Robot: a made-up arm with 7 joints.
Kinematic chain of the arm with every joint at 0, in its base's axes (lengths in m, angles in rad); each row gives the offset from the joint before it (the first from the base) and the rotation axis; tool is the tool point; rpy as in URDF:
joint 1: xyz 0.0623 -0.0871 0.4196 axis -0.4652 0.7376 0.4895
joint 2: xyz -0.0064 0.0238 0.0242 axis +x
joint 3: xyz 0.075 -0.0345 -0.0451 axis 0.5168 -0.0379 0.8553
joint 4: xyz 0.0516 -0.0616 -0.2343 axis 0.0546 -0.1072 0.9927
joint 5: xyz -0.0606 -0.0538 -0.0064 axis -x
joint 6: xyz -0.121 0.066 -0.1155 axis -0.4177 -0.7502 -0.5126
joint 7: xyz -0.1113 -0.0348 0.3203 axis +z
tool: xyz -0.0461 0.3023 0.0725 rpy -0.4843 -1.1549 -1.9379
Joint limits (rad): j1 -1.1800..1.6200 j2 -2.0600..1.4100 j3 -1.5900..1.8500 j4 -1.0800..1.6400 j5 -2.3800..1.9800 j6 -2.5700..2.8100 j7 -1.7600..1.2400
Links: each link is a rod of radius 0.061 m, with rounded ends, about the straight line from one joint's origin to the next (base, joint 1, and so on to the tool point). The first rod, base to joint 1, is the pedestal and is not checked.
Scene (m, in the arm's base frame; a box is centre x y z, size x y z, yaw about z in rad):
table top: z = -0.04
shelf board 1: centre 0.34 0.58 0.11 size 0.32 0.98 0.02 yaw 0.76
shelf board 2: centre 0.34 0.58 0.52 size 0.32 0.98 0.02 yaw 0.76
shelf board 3: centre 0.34 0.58 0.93 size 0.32 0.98 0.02 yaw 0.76
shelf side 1: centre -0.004 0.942 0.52 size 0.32 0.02 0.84 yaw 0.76
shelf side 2: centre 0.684 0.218 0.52 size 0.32 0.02 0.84 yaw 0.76
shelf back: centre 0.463 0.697 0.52 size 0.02 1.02 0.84 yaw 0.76
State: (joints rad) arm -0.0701 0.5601 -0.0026 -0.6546 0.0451 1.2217 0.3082
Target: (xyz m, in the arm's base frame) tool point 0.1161 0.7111 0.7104
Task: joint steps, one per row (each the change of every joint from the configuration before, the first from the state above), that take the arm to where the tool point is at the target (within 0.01 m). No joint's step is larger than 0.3 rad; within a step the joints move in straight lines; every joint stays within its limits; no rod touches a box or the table.
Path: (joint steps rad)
1: 0.0739 -0.1688 0.0119 0.1439 -0.1096 -0.1238 -0.1745
2: 0.0739 -0.1688 0.0119 0.1439 -0.1096 -0.1238 -0.1745
3: -0.0860 0.2385 0.0849 -0.0642 0.0705 0.0383 0.1768
4: -0.0859 0.2385 0.0848 -0.0642 0.0706 0.0383 0.1768
5: -0.0859 0.2385 0.0848 -0.0642 0.0705 0.0382 0.1768
6: -0.0532 0.1641 -0.0848 -0.2144 0.2221 0.2710 0.1758

